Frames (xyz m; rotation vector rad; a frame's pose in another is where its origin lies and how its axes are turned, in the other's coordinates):
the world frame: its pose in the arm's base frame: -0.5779 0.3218 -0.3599 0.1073 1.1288 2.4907
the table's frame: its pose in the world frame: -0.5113 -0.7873 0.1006 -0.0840 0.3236 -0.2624
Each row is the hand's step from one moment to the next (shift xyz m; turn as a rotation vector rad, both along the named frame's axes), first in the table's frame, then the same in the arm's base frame.
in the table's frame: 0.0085 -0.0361 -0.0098 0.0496 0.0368 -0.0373
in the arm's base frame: 0.0143 0.0154 -0.0321 -0.0580 -0.0345 -0.0255
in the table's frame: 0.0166 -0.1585 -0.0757 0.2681 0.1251 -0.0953
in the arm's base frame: 0.0829 0.0361 -0.1515 -0.2817 -0.0630 -0.1152
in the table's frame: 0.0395 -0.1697 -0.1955 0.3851 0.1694 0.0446
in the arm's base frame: 0.0815 -0.0429 -0.2452 -0.4156 0.0549 -0.0570
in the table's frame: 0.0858 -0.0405 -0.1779 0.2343 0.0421 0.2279
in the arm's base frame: -0.0311 -0.0882 -0.1786 -0.2370 0.2222 0.0555
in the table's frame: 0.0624 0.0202 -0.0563 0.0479 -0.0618 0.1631
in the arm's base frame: -0.0574 -0.0359 -0.0538 -0.0194 0.1747 0.0426
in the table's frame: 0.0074 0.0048 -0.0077 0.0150 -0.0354 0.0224
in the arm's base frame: -0.0081 -0.0064 -0.0056 0.0056 0.0417 -0.0145
